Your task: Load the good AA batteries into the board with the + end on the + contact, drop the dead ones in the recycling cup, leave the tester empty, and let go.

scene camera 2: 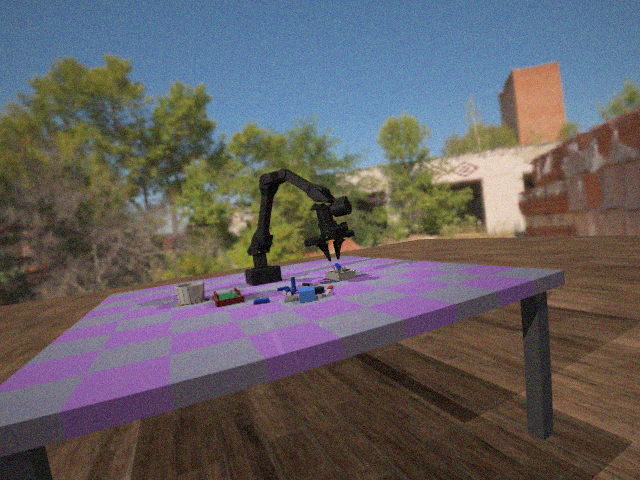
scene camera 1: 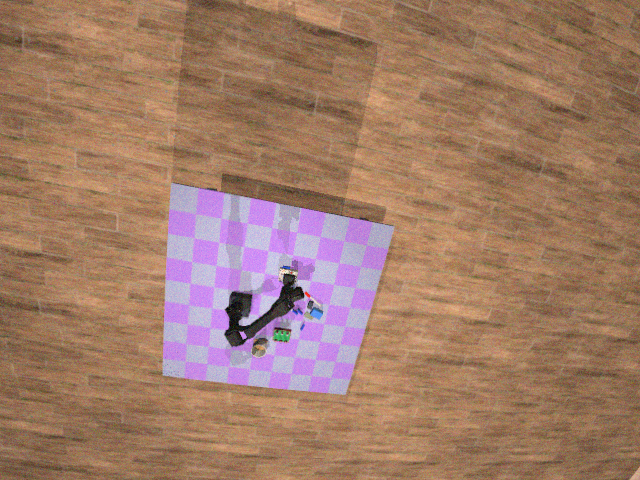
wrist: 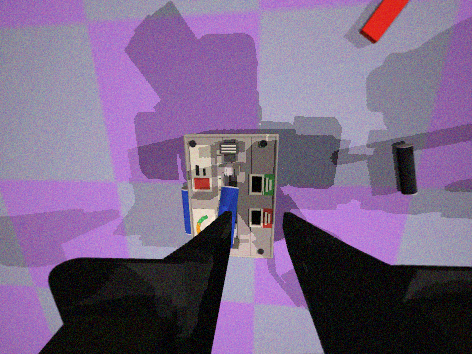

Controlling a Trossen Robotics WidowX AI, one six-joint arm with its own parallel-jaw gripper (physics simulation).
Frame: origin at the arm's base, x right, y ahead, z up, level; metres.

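Seen in the pictures: gripper, between the fingertips: (scene camera 2: 334, 260) (scene camera 1: 288, 282) (wrist: 257, 218); arm's base, origin of its link: (scene camera 2: 261, 267) (scene camera 1: 237, 306).
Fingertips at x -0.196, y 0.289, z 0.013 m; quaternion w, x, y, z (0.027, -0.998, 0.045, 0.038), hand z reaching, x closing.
Pixels of each thing's top centre, then the offset from my fingertips to it. Level surfaces: height alone.
- grey tester, centre of its top: (wrist: 228, 207) (scene camera 2: 339, 266) (scene camera 1: 288, 277) dy -0.005, dx -0.022, dz -0.028 m
- green board, centre of its top: (scene camera 2: 226, 290) (scene camera 1: 281, 337) dy -0.002, dx +0.408, dz -0.033 m
- pale cup, centre of its top: (scene camera 2: 189, 284) (scene camera 1: 258, 351) dy -0.139, dx +0.506, dz -0.011 m
- blue block, centre of its top: (scene camera 2: 306, 288) (scene camera 1: 316, 314) dy +0.203, dx +0.222, dz -0.041 m
- red bar, centre of its top: (scene camera 1: 313, 300) dy +0.170, dx +0.135, dz -0.064 m
- black cylinder, centre of its top: (wrist: 411, 171) dy +0.008, dx +0.130, dz -0.061 m
- checkered table, height of its surface: dz -0.071 m
The grey tester (scene camera 1: 287, 271) (scene camera 2: 341, 275) (wrist: 262, 157) lies below my gripper (scene camera 2: 333, 258) (wrist: 257, 218), whose fingers are apart with nothing between them. A blue battery (scene camera 2: 338, 267) (wrist: 228, 200) lies slightly askew on the tester, partly hidden by the left finger. Another blue battery (wrist: 186, 212) lies along the tester's left side in the wrist view. The green board (scene camera 1: 282, 335) (scene camera 2: 228, 296) with red ends stands near the pale cup (scene camera 1: 259, 347) (scene camera 2: 190, 293). One blue battery (scene camera 1: 302, 327) (scene camera 2: 262, 300) lies beside the board, and another (scene camera 2: 293, 284) stands upright. Battery end markings are too small to tell.
A blue block (scene camera 1: 316, 313) (scene camera 2: 307, 294) stands among small objects right of the board in the overhead view. A red bar (scene camera 1: 307, 294) (wrist: 385, 20) and a black cylinder (wrist: 405, 169) lie right of the tester in the wrist view. The checkered table (scene camera 1: 336, 372) has open edges.
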